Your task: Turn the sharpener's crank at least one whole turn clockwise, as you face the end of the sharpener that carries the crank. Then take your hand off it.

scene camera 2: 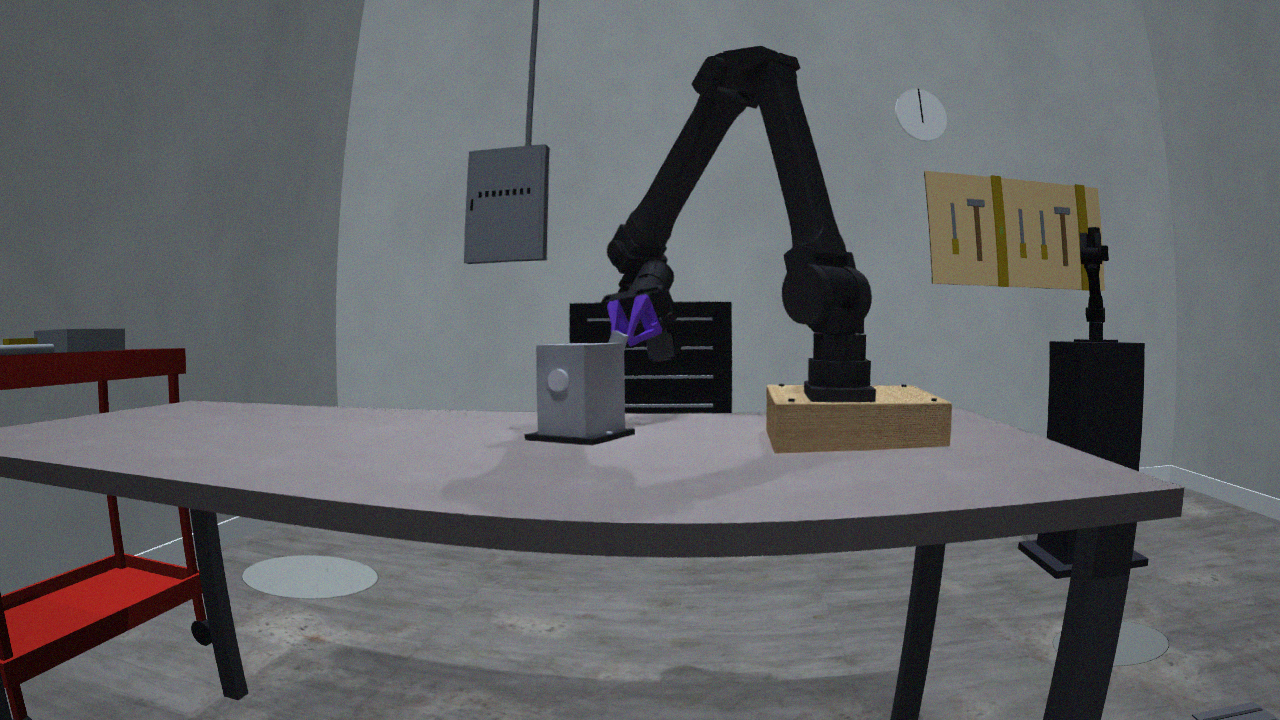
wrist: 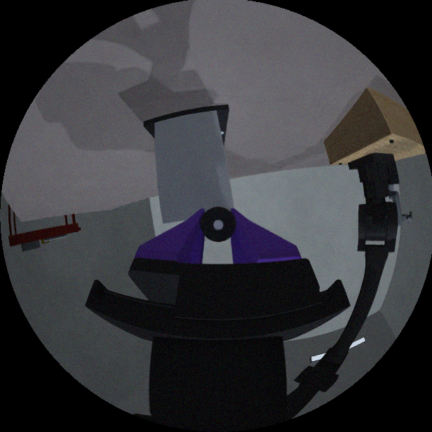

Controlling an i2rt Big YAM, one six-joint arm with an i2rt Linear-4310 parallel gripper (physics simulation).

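Frame: origin at the arm's base, x right, y ahead, z up, level; centimetres.
Where they show: arm's base, origin of the base link: (scene camera 2: pixel 838 396).
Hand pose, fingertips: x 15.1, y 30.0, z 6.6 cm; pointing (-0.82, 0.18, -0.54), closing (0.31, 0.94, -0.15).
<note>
Things, the pixels of their centre, and the offset from my fingertips. "spot": a spot on its surface instead. Level surfaces: height alone.
- grey box, body centre: (scene camera 2: pixel 582 390) dx -6.9, dy +4.5, dz -6.2 cm
- thin black base plate, surface spot: (scene camera 2: pixel 572 437) spot: dx -14.0, dy +4.6, dz -11.8 cm
- round pale disc, surface spot: (scene camera 2: pixel 557 379) spot: dx -13.3, dy +6.6, dz -4.3 cm
- crank, body centre: (scene camera 2: pixel 612 358) dx -0.5, dy +1.2, dz -2.0 cm
- table, its level: dz -12.6 cm
The sharpener is a grey box (scene camera 2: pixel 580 389) (wrist: pixel 192 165) standing upright on a thin black base plate (scene camera 2: pixel 572 437) (wrist: pixel 187 113). Its near face in the scene view carries a round pale disc (scene camera 2: pixel 557 379). My gripper (scene camera 2: pixel 619 337) (wrist: pixel 217 214), with purple fingers, is shut on the crank's round black knob (wrist: pixel 218 236), which has a pale centre. The fingers are at the height of the box's top, by its far right side in the scene view. A small pale piece of the crank (scene camera 2: pixel 617 338) shows beside the fingers; the rest of the crank is hidden.
The sharpener stands on the table (scene camera 2: pixel 358 465). A wooden block (scene camera 2: pixel 859 425) (wrist: pixel 360 132) under the arm's base stands to the right. A red cart (scene camera 2: pixel 98 365) (wrist: pixel 45 235) is at the left, and a black drawer cabinet (scene camera 2: pixel 689 380) is behind the table.
</note>
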